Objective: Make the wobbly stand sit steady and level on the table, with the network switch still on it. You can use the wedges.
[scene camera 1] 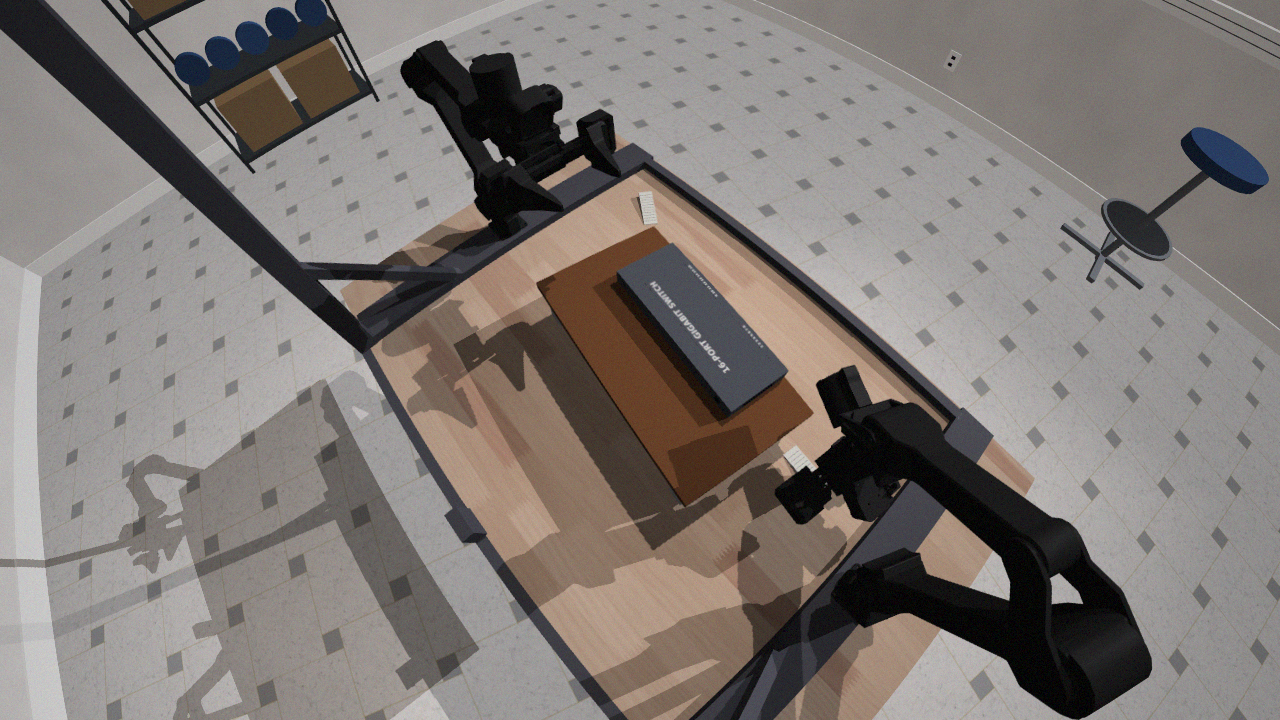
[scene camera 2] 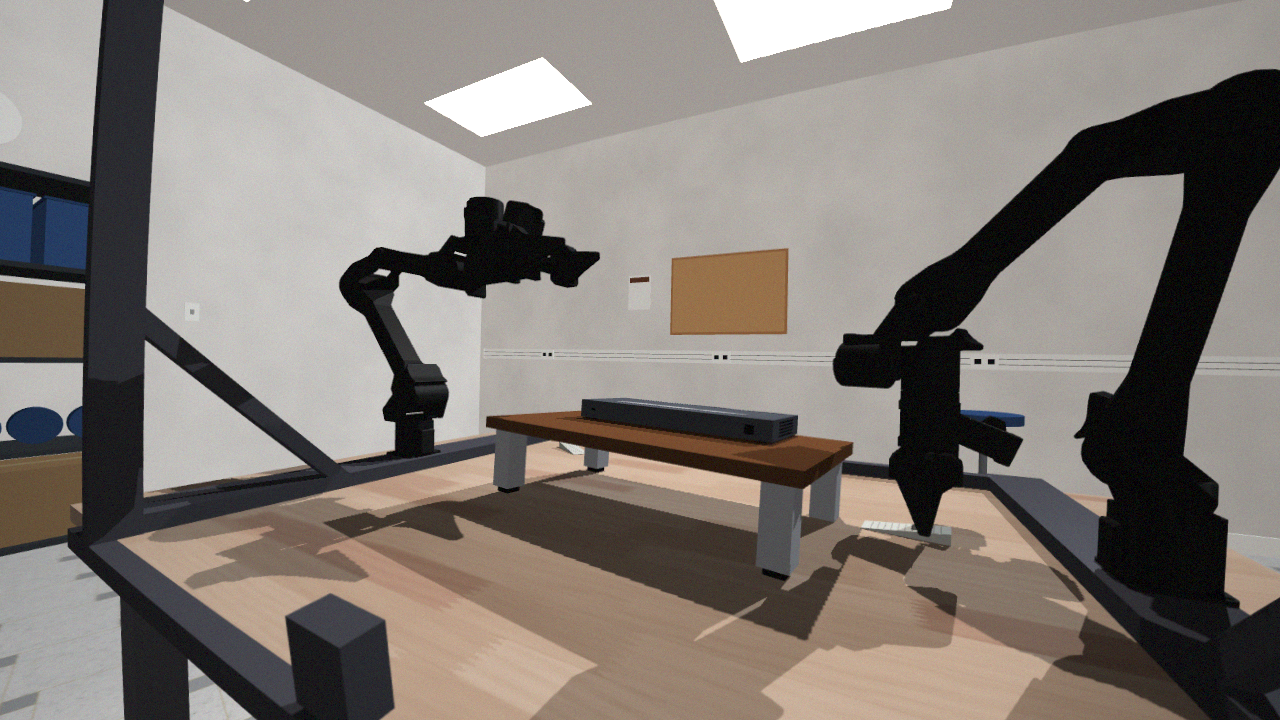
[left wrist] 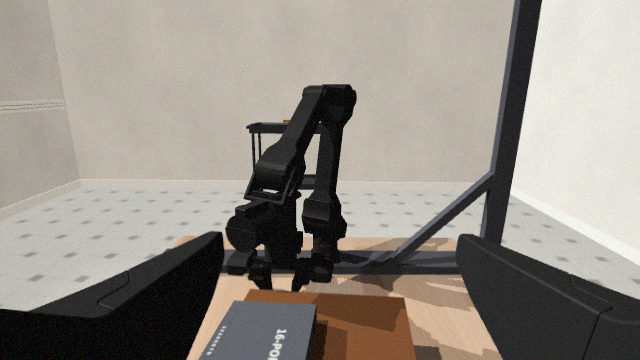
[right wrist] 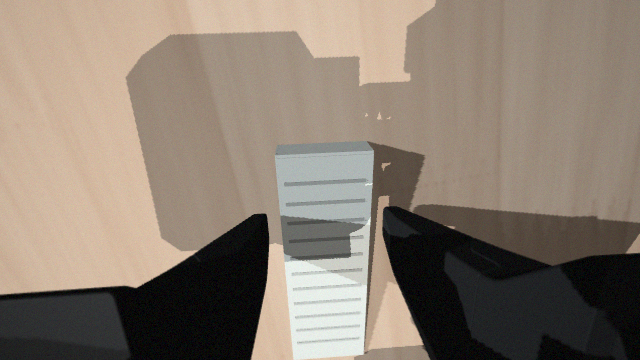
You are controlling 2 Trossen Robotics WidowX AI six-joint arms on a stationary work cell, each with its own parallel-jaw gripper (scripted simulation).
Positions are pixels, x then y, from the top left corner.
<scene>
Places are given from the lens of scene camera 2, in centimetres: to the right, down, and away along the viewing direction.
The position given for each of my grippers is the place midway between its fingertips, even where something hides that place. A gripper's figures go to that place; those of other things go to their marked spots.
my left gripper [scene camera 2: 583, 249]: -8, -15, 62
my right gripper [scene camera 2: 924, 530]: 32, 19, 49
dark grey network switch [scene camera 2: 764, 427]: 14, 8, 51
brown stand [scene camera 2: 786, 467]: 12, 9, 38
The marked spots on the brown stand and the dark grey network switch are 13 cm apart.
</scene>
